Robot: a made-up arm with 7 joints. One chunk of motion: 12 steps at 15 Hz.
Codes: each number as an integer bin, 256 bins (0 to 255) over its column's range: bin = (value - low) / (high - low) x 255, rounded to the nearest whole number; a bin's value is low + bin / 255 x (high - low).
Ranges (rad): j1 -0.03..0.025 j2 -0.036..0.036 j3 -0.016..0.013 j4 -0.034..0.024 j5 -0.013..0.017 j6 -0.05..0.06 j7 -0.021..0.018
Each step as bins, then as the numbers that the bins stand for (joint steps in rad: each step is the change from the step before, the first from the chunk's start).
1 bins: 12 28 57 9 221 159 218
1 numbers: -0.02741 -0.02809 -0.00952 -0.03195 0.01300 0.01859 0.01234
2 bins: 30 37 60 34 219 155 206
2 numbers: -0.02353 -0.02555 -0.00918 -0.02627 0.01276 0.01686 0.01051
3 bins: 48 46 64 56 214 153 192
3 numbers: -0.01965 -0.02301 -0.00872 -0.02126 0.01218 0.01600 0.00836
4 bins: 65 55 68 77 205 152 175
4 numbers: -0.01598 -0.02047 -0.00827 -0.01649 0.01112 0.01557 0.00576
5 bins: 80 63 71 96 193 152 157
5 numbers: -0.01275 -0.01821 -0.00793 -0.01216 0.00971 0.01557 0.00301
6 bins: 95 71 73 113 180 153 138
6 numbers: -0.00951 -0.01595 -0.00770 -0.00830 0.00818 0.01600 0.00011
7 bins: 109 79 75 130 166 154 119
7 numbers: -0.00649 -0.01369 -0.00747 -0.00443 0.00653 0.01643 -0.00280
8 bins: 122 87 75 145 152 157 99
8 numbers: -0.00369 -0.01144 -0.00747 -0.00102 0.00488 0.01773 -0.00586
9 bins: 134 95 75 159 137 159 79
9 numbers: -0.00110 -0.00918 -0.00747 0.00216 0.00312 0.01859 -0.00892
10 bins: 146 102 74 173 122 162 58
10 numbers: 0.00149 -0.00720 -0.00758 0.00535 0.00135 0.01988 -0.01213
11 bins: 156 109 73 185 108 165 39
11 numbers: 0.00365 -0.00522 -0.00770 0.00808 -0.00029 0.02118 -0.01504
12 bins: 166 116 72 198 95 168 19
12 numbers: 0.00580 -0.00325 -0.00781 0.01104 -0.00182 0.02247 -0.01809
